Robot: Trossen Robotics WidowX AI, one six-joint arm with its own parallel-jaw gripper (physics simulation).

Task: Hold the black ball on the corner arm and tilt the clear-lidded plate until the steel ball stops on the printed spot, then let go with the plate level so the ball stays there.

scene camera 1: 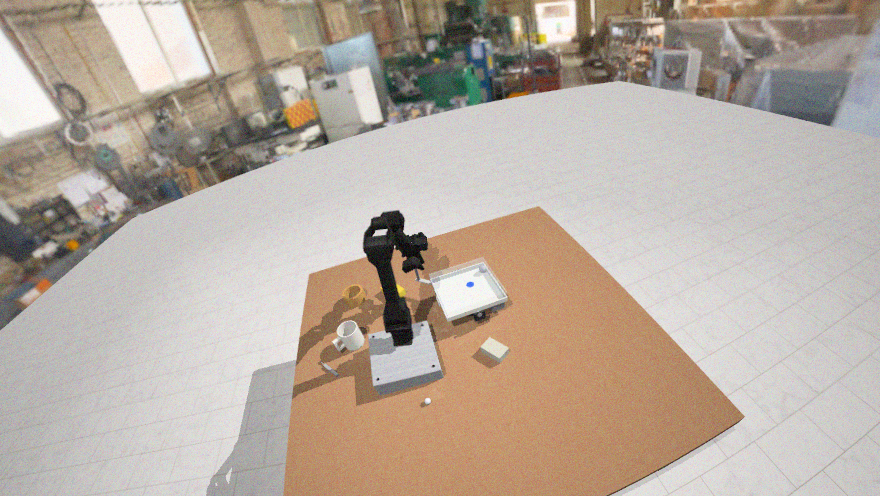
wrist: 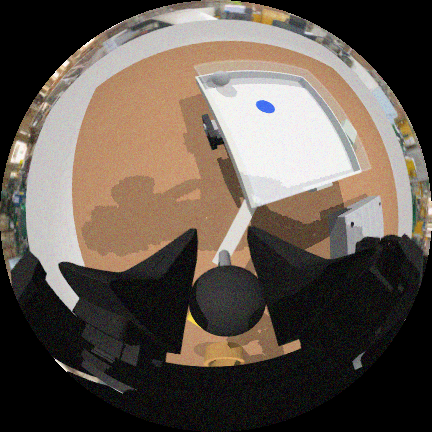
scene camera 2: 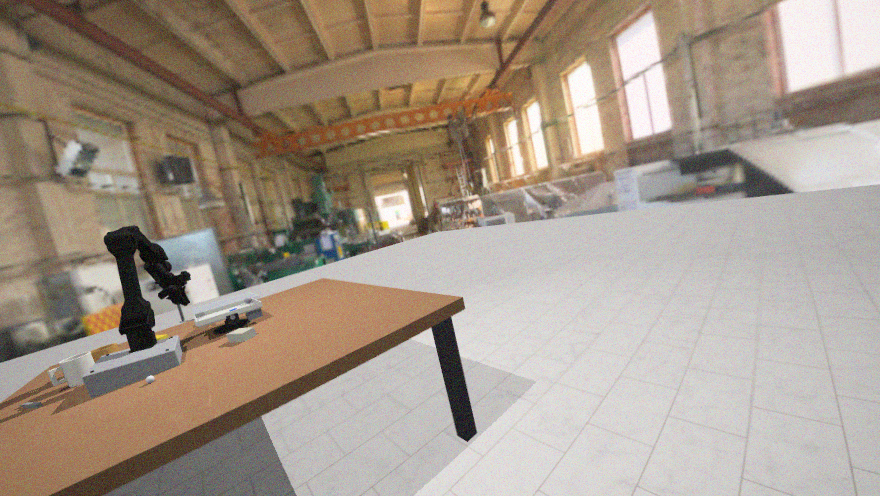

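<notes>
The gripper (scene camera 1: 414,268) (scene camera 2: 177,300) (wrist: 222,231) is shut on the black ball (wrist: 227,300), above a short grey post on the white corner arm (wrist: 235,235) (scene camera 1: 423,281). The arm joins the near corner of the clear-lidded white plate (wrist: 300,145) (scene camera 1: 462,301) (scene camera 2: 212,317), which stands on a dark pivot (wrist: 212,132) (scene camera 1: 479,315). The steel ball (wrist: 220,79) (scene camera 1: 482,268) is inside, in the far-left corner in the wrist view, away from the blue printed spot (wrist: 265,106) (scene camera 1: 469,284). The plate's exact tilt is hard to judge.
The grey base block (scene camera 1: 403,363) carries the robot. A white mug (scene camera 1: 349,335), a tan ring-shaped cup (scene camera 1: 353,294) (wrist: 224,353) and a pen-like item (scene camera 1: 330,369) lie left. A cream block (scene camera 1: 494,349) (scene camera 2: 240,334) lies in front of the plate. A small white ball (scene camera 1: 427,401) (scene camera 2: 150,379) is near the base.
</notes>
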